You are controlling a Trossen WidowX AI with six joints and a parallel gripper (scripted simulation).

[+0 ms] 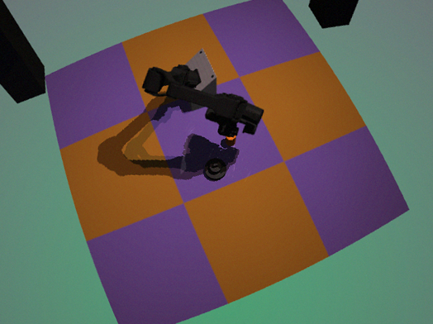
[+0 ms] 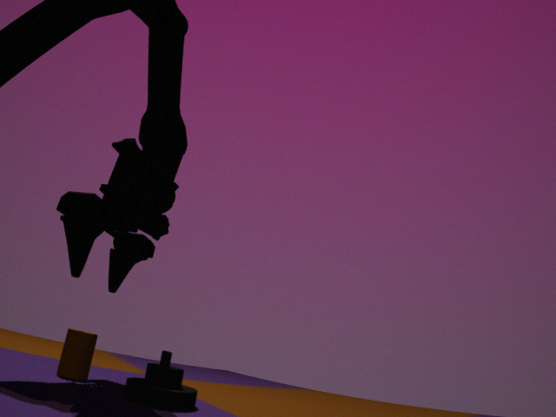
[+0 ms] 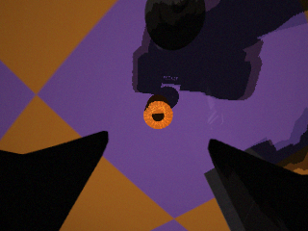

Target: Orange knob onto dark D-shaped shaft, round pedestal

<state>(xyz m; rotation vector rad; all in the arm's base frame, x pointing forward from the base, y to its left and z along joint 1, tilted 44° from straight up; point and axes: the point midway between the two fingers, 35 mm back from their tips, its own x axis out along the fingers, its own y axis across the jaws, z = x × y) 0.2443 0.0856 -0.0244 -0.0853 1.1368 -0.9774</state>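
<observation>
The orange knob is 9 cm below my gripper tip. Round my gripper tip: round black pedestal 10 cm ahead, 9 cm to the right, 9 cm below.
</observation>
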